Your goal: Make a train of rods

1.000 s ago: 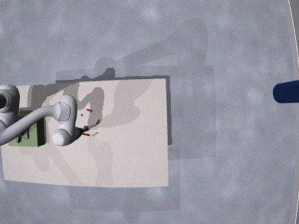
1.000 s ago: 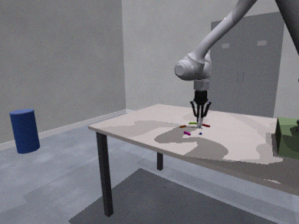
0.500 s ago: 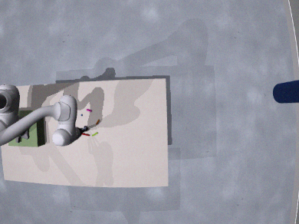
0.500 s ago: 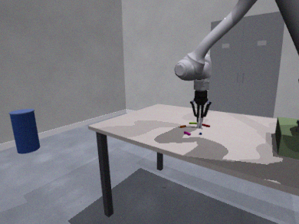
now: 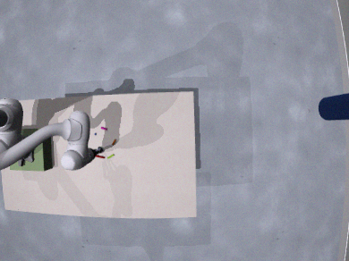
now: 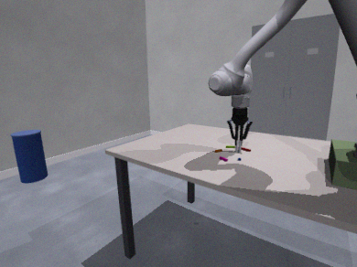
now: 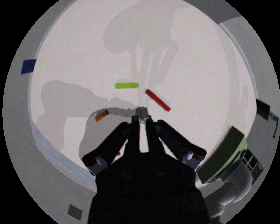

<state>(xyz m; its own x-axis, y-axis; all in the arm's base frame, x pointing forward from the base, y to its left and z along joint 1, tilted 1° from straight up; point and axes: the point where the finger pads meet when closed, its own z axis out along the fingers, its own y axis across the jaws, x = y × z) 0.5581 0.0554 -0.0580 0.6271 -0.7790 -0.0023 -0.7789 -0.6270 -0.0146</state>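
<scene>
Right now my hand is 1 cm past the red rod, 5 cm to the left of it and 3 cm above it. Also, from my hand: orange rod: 8 cm ahead, 7 cm to the left, 3 cm below; then lime rod: 7 cm ahead, 3 cm to the right, 3 cm below; then grey rod: 3 cm below.
</scene>
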